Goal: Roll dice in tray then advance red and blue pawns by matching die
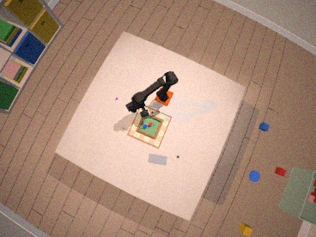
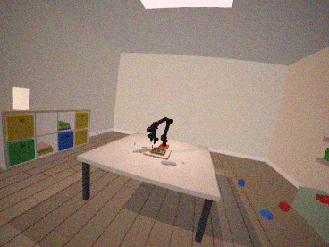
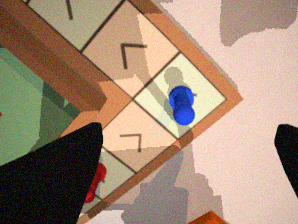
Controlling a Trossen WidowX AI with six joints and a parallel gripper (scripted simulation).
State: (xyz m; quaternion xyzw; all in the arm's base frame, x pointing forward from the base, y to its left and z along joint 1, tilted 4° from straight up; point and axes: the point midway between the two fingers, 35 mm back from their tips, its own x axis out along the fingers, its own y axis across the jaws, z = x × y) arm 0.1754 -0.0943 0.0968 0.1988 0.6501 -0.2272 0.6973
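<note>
My gripper tip is 4 cm above the blue pawn. Round my gripper tip: yellow pawn 23 cm ahead, 5 cm below, 4 cm to the right; red pawn 9 cm to the left, 4 cm below, 2 cm behind; green tray 13 cm to the left, 9 cm ahead, 6 cm below.
</note>
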